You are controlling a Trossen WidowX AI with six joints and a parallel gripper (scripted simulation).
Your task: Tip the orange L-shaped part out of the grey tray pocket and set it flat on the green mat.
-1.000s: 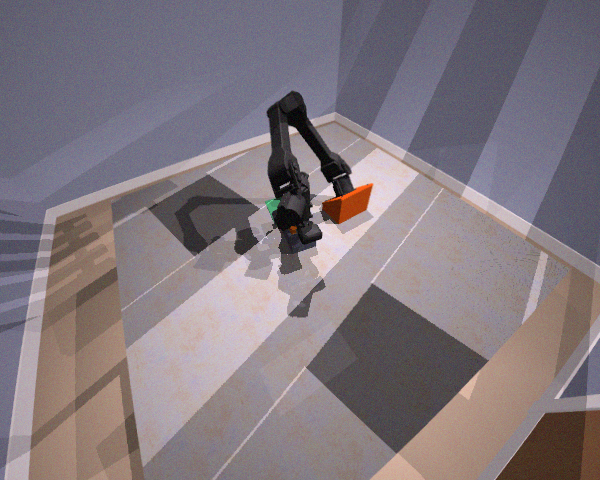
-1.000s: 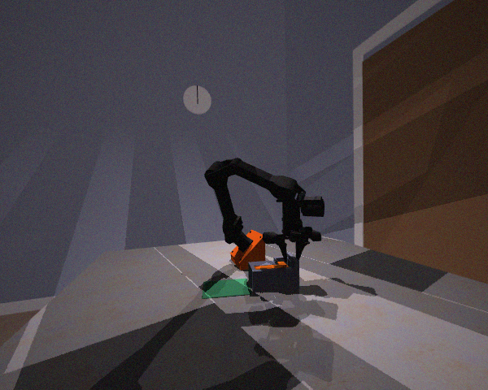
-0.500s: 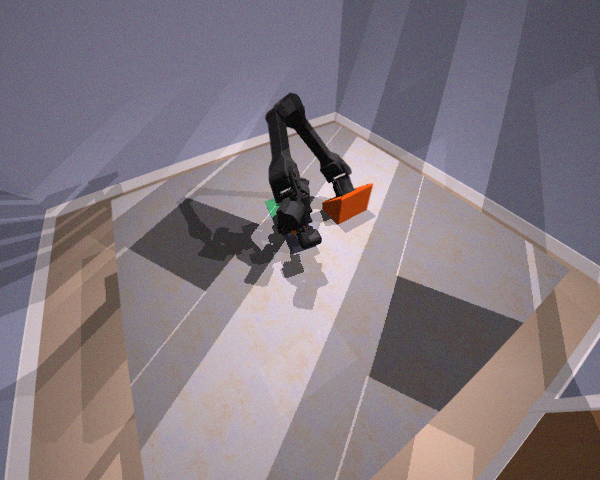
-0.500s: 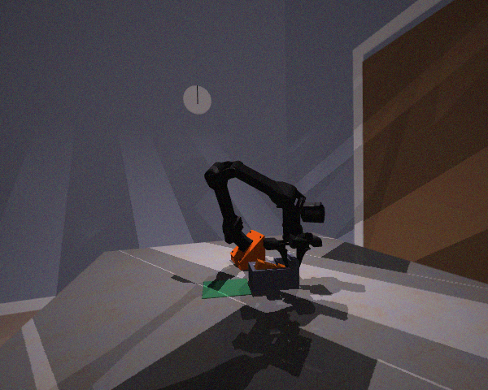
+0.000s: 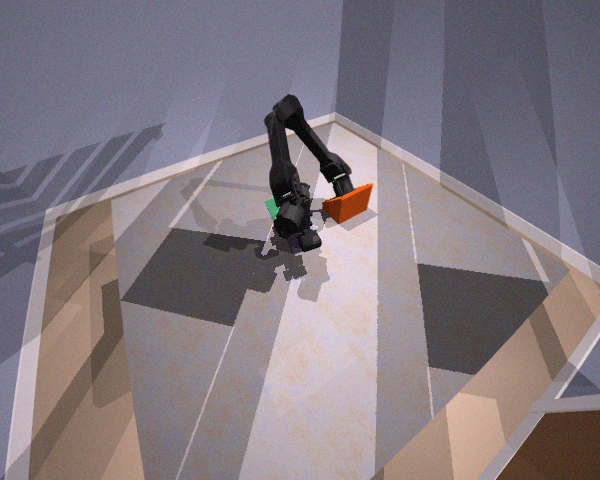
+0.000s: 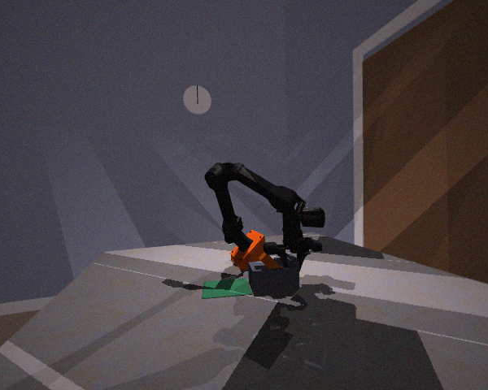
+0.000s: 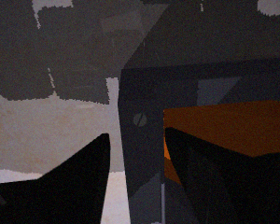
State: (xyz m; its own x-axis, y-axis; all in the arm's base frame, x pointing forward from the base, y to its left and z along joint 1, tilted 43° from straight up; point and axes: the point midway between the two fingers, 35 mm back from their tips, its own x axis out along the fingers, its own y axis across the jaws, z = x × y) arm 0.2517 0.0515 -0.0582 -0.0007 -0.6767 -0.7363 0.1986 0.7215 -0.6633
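Right now the orange L-shaped part is 5 cm to the right of my gripper tip, 2 cm behind it and 1 cm above it. From my gripper tip the other things lie so: green mat 22 cm to the right, 5 cm below, 5 cm behind.
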